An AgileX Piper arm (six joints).
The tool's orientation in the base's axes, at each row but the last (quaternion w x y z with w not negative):
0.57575 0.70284 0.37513 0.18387
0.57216 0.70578 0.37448 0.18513
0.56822 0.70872 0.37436 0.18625
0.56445 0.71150 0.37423 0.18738
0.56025 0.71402 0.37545 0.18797
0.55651 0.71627 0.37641 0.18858
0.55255 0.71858 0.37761 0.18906
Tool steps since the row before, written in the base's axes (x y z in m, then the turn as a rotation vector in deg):
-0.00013 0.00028 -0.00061 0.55 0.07 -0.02
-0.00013 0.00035 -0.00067 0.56 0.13 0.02
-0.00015 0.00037 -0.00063 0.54 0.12 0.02
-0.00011 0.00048 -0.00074 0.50 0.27 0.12
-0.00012 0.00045 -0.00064 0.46 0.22 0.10
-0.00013 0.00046 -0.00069 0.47 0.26 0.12
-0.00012 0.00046 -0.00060 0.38 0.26 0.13
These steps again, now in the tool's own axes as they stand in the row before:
0.00023 -0.00063 -0.00011 0.41 0.15 0.34
0.00029 -0.00070 -0.00014 0.46 0.19 0.29
0.00028 -0.00067 -0.00017 0.44 0.18 0.29
0.00040 -0.00077 -0.00018 0.51 0.25 0.13
0.00036 -0.00068 -0.00019 0.45 0.22 0.14
0.00036 -0.00074 -0.00018 0.48 0.24 0.12
0.00036 -0.00065 -0.00019 0.42 0.22 0.05

